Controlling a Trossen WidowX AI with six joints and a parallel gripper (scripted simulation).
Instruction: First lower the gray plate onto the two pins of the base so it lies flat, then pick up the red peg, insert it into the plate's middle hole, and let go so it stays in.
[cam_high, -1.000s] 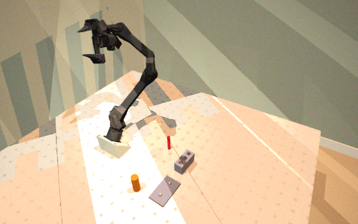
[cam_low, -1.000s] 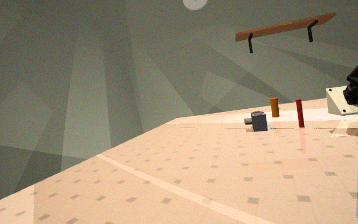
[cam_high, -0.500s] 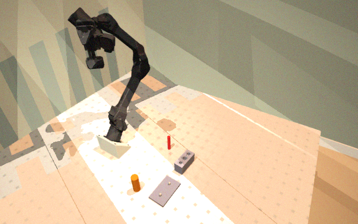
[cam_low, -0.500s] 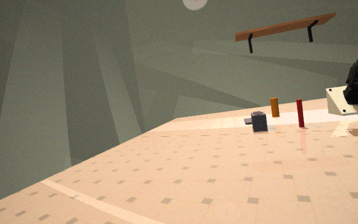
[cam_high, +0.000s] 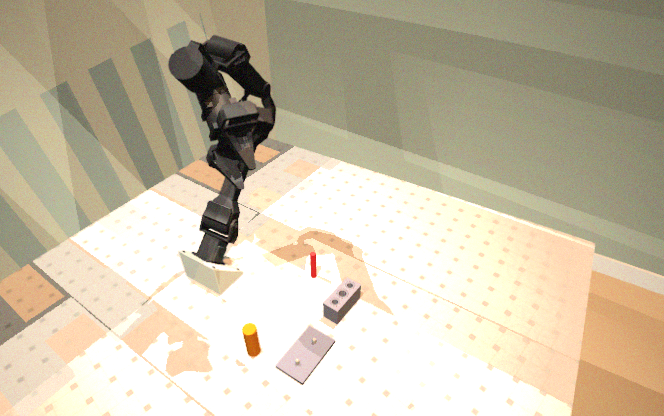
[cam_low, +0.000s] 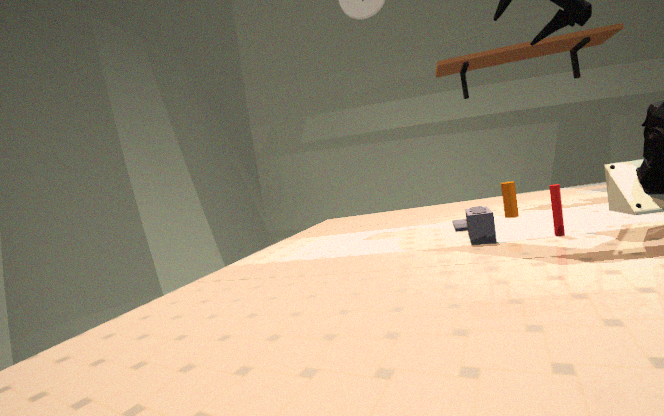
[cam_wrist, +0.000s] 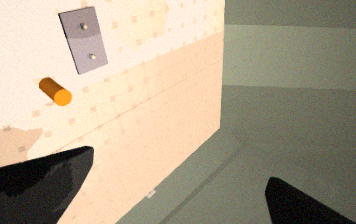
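Now: the gray plate 340 mm below my gripper tip, 130 mm to the left of it and 120 mm ahead of it. The rest, counted from my gripper tip: red peg: 340 mm below, 160 mm to the left; then orange cylinder: 340 mm below, 80 mm to the right, 40 mm ahead; then base: 370 mm below, 130 mm ahead, 20 mm to the right.
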